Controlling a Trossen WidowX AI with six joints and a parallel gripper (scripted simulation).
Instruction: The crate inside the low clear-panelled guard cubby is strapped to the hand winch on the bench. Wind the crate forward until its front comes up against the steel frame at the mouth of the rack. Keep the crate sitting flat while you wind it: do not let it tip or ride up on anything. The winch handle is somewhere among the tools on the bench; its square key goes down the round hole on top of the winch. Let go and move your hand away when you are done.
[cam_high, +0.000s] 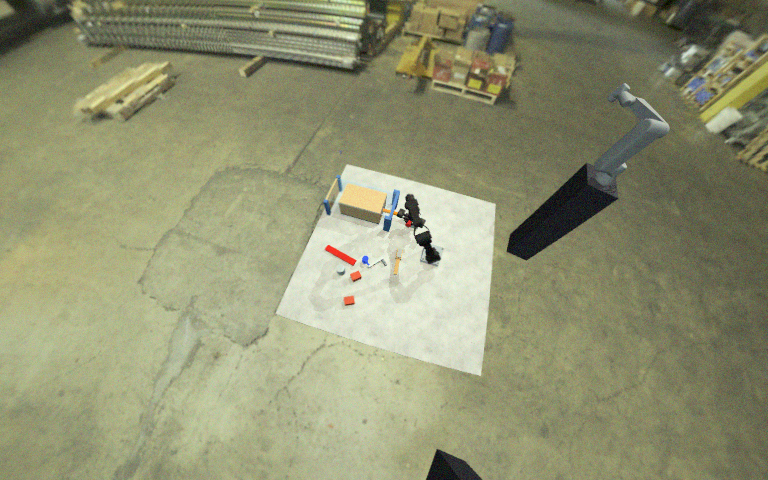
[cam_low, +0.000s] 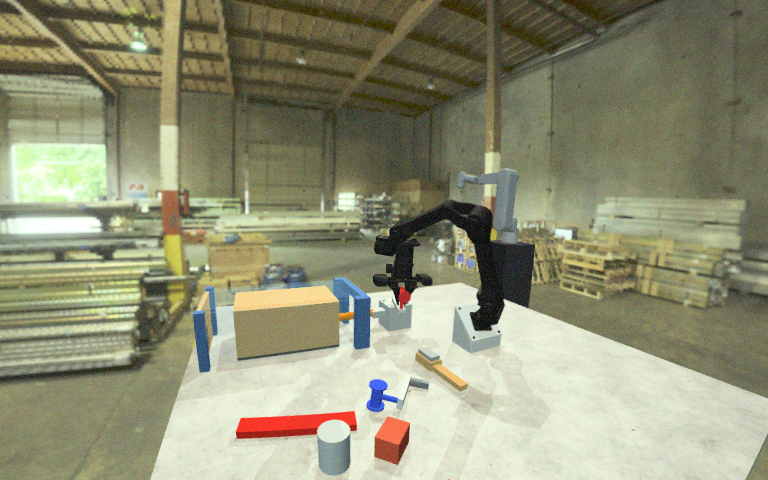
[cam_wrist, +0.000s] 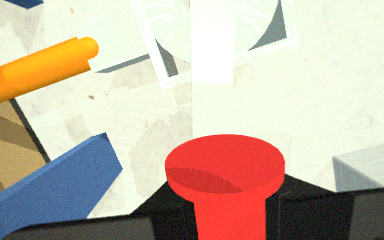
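The red-knobbed winch handle is 30 mm to the right of my gripper tip and 10 mm below it. The rest, counted from my gripper tip: blue frame: 150 mm ahead, 70 mm to the right; then red knob: 20 mm above, 10 mm to the left; then grey winch: 110 mm to the right, 80 mm below, 20 mm behind.
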